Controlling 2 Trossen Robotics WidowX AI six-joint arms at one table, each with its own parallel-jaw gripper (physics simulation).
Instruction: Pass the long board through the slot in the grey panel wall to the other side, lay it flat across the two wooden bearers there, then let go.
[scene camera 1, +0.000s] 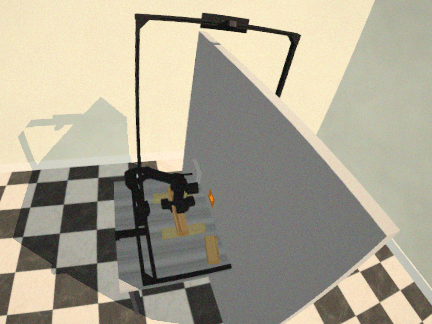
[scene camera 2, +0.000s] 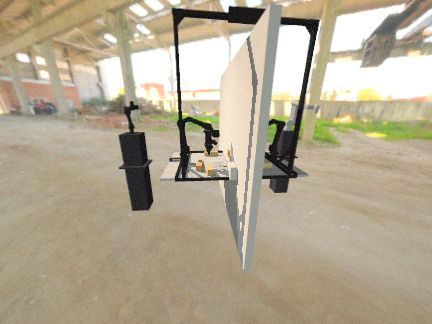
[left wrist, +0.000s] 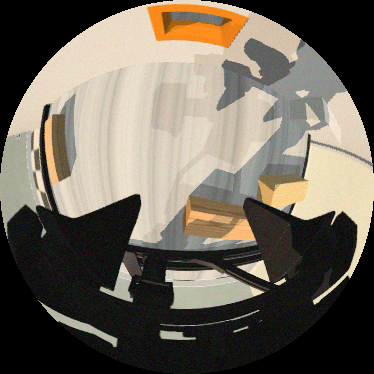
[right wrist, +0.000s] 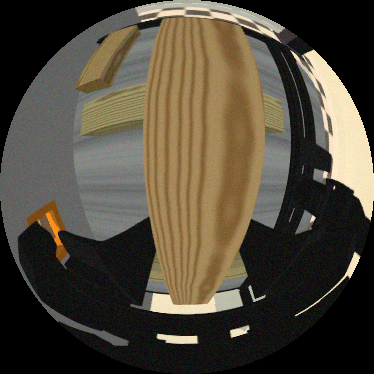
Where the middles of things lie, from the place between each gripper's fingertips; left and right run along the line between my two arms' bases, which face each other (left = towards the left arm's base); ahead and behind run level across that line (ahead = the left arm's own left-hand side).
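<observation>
Orange-framed slot (left wrist: 164, 28): 240 mm to the left of my right hand, 30 mm above it, 40 mm behind it.
Relative to my left hand, the slot is 22 cm to the right and 2 cm ahead.
</observation>
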